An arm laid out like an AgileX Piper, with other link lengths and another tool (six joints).
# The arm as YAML. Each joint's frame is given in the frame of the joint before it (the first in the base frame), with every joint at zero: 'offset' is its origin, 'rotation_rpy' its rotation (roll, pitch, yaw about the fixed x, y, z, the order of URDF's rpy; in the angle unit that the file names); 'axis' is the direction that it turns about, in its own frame. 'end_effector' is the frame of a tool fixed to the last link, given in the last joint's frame.
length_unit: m
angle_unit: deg
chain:
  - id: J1
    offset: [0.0, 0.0, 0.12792]
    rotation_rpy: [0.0, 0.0, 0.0]
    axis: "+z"
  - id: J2
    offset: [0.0, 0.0, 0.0]
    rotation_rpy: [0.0, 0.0, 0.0]
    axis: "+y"
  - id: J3
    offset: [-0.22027, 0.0, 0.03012]
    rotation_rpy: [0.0, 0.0, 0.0]
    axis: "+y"
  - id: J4
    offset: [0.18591, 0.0, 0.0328]
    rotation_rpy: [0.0, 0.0, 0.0]
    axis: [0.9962, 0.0, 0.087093]
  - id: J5
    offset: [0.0, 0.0, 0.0]
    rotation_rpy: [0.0, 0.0, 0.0]
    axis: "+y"
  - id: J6
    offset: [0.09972, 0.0, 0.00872]
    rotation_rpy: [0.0, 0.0, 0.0]
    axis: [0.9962, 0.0, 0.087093]
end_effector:
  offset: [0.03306, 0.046, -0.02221]
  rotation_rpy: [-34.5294, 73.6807, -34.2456]
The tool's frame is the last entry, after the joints.
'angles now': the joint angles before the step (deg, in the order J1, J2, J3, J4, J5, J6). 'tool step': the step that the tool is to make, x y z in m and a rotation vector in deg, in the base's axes. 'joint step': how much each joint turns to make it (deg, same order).
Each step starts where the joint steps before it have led.
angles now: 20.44, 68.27, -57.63, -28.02, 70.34, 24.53
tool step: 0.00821, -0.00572, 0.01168, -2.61, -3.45, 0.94
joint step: 0.00, 0.00, -2.86, -3.41, 0.13, -0.90
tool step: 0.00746, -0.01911, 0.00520, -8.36, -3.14, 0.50
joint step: 0.00, 0.00, -0.11, -8.91, 0.03, -0.11
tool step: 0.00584, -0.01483, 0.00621, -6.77, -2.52, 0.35
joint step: -0.01, 0.00, 0.00, -7.23, -0.01, -0.02
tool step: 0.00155, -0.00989, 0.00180, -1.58, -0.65, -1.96
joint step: -2.12, 0.00, 0.00, -1.72, -0.12, 0.02
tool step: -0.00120, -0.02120, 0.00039, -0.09, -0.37, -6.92
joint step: -6.64, 0.00, 0.00, -0.33, 0.00, 0.47
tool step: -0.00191, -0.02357, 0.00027, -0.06, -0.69, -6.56
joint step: -7.91, 0.13, 0.00, -0.12, -1.55, -0.27
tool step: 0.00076, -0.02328, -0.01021, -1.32, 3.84, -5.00
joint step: -7.03, 3.74, 0.00, -0.94, -1.40, -1.41
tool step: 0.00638, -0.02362, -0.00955, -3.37, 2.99, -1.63
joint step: -5.16, 4.47, 0.00, -4.01, -3.44, -0.35
